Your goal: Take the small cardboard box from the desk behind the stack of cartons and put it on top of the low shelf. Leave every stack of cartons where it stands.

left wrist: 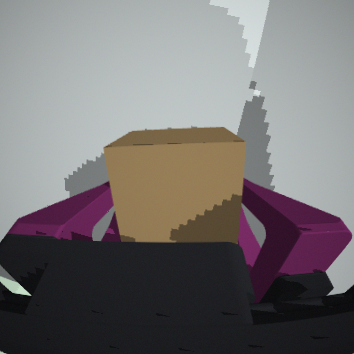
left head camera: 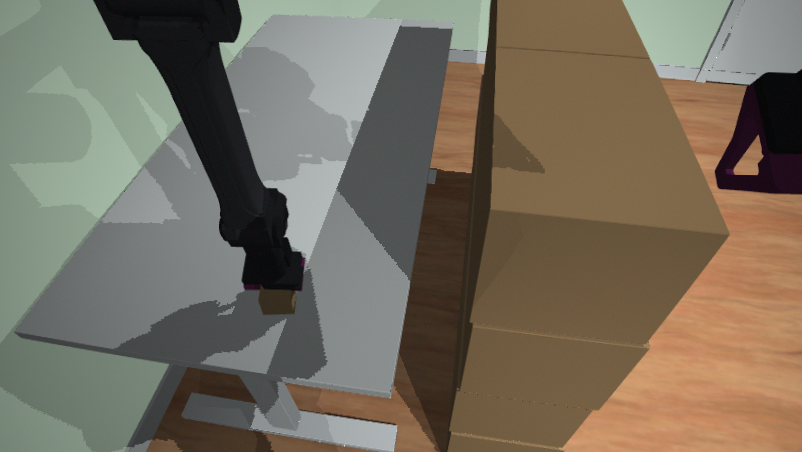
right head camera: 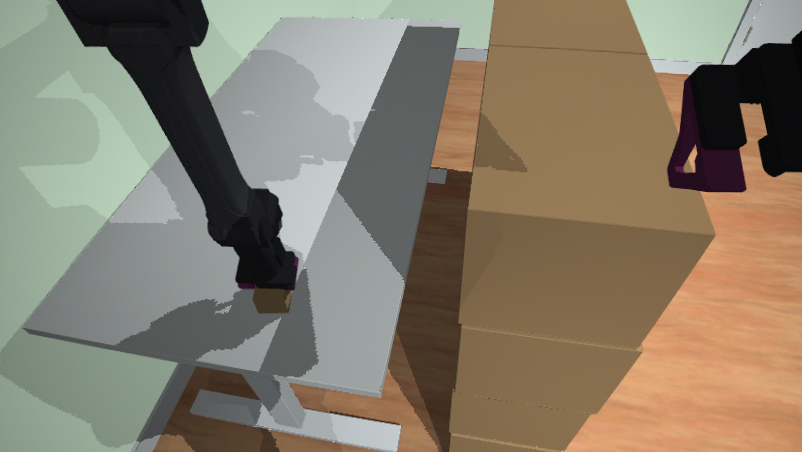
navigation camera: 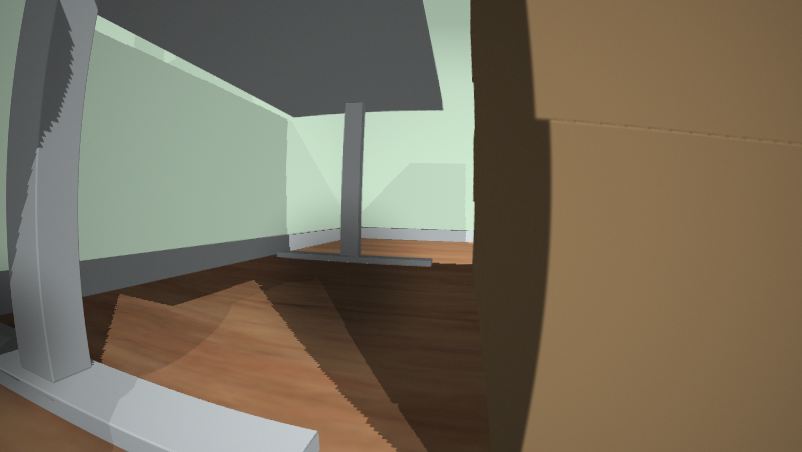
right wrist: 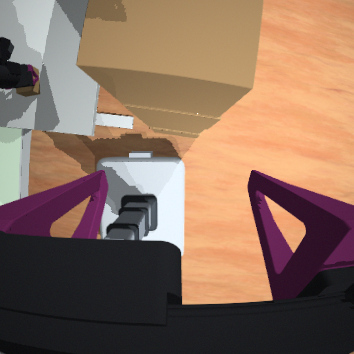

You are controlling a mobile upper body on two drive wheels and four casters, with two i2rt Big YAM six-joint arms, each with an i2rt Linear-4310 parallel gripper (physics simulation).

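Places are measured from the left arm's base along level axes (x ahead, y left, z up), in metres.
Pixels of known places: left gripper, fingertip midpoint: (left wrist: pixel 178 178) (left head camera: pixel 281 286) (right head camera: pixel 276 286) (right wrist: pixel 29 78); right gripper, fingertip midpoint: (left head camera: pixel 782 180) (right head camera: pixel 741 178) (right wrist: pixel 177 177).
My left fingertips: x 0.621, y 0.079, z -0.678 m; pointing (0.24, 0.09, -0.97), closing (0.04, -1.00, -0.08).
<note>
Ahead of a thing's pixels: the offset from my left fingertips to its top centre. "pt": to the spot under its first point. Level surfaces: height alone.
The small cardboard box @[0.013 m back, 0.002 m right, 0.041 m up] (left head camera: pixel 276 301) (right head camera: pixel 271 300) (left wrist: pixel 177 192) is at the near part of the grey desk @[0.012 m down] (left head camera: pixel 359 348) (right head camera: pixel 348 348). My left gripper (left head camera: pixel 275 286) (right head camera: pixel 268 285) is shut on it, one magenta finger against each side in the left wrist view. Whether the box touches the desk top is hard to tell. My right gripper (right wrist: pixel 177 177) is open and empty, to the right of the carton stack in the head views. The tall stack of cartons @[0.076 m ahead, 0.535 m right, 0.348 m up] (left head camera: pixel 561 275) (right head camera: pixel 550 275) (right wrist: pixel 170 45) (navigation camera: pixel 662 252) stands right of the desk. The low shelf does not show in these views.
The stack rises above desk height, with a narrow strip of floor @[0.731 m down] (left head camera: pixel 438 314) between it and the desk. More cartons @[0.520 m ahead, 0.597 m right, 0.348 m up] (left head camera: pixel 561 22) stand behind it. A desk leg @[pt 0.025 m back, 0.091 m left, 0.529 m down] (navigation camera: pixel 61 224) stands close at the left in the navigation view. The white robot base (right wrist: pixel 167 200) shows in the right wrist view.
</note>
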